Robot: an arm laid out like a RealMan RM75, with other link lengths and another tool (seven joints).
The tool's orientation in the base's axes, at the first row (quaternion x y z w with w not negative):
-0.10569, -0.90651, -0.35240, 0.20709
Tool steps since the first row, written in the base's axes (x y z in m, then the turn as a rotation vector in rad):
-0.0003, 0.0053, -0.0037, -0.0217, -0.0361, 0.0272
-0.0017, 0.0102, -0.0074, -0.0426, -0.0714, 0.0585
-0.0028, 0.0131, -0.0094, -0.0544, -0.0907, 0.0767
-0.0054, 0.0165, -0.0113, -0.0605, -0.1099, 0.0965
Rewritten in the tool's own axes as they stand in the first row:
-0.0012, 0.0016, 0.0062, 0.0299, -0.0175, -0.0362
-0.0013, 0.0025, 0.0124, 0.0611, -0.0316, -0.0749
-0.0011, 0.0030, 0.0160, 0.0789, -0.0389, -0.0966
0.0005, 0.0035, 0.0204, 0.0924, -0.0431, -0.1211

